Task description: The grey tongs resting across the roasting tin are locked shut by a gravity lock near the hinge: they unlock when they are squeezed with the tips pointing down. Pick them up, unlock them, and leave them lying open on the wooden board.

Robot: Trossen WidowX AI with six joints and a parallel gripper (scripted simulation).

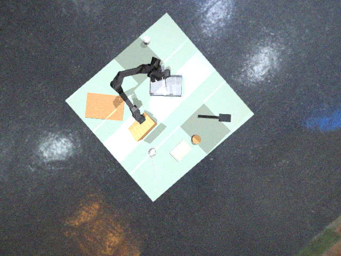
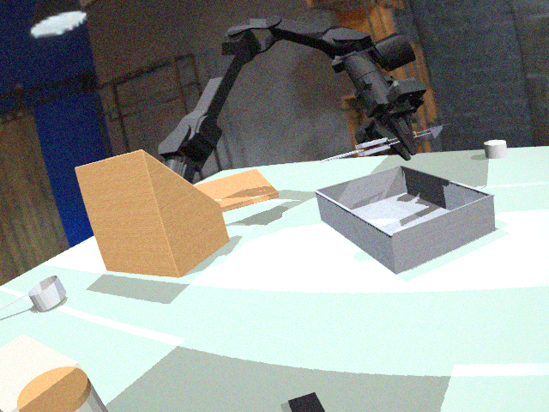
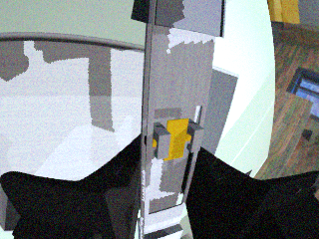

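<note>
My gripper tip is 30 mm past the grey roasting tin, 30 mm to the left of it and 80 mm above it. Round my gripper tip: black spatula 130 mm ahead, 590 mm to the right, 100 mm below; yellow lock piece 30 mm to the left, 30 mm above; cork-lidded jar 170 mm behind, 600 mm to the right, 70 mm below.
</note>
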